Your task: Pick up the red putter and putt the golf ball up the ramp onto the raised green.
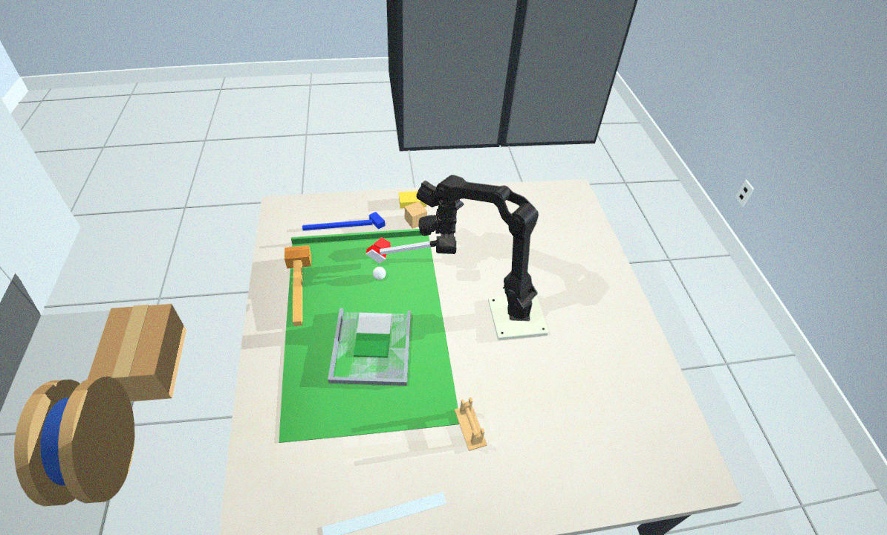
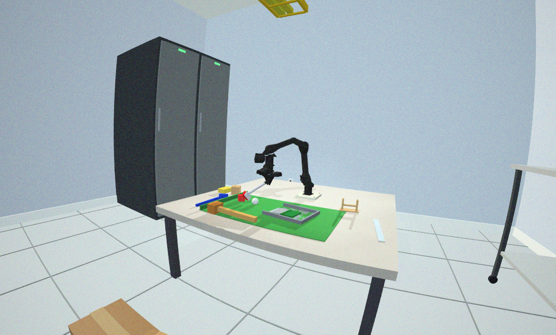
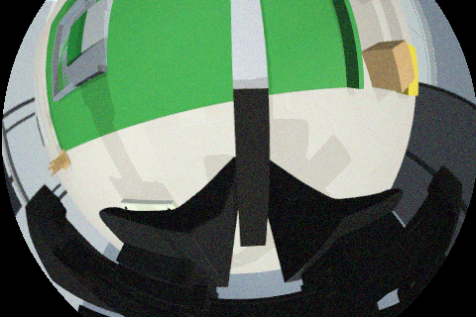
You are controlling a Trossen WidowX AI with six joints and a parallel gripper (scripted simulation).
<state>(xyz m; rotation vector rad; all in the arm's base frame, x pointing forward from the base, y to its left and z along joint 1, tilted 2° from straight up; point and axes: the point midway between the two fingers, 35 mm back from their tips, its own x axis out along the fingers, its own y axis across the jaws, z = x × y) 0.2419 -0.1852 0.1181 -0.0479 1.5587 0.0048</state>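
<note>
Now: the red putter 12 cm ahead of my gripper tip and 1 cm to the left of it. Round my gripper tip: white golf ball (21 cm ahead, 7 cm to the left, 6 cm below); then tan block (11 cm ahead, 22 cm to the right, 6 cm below); then red cube (21 cm ahead, 5 cm to the right, 7 cm below).
</note>
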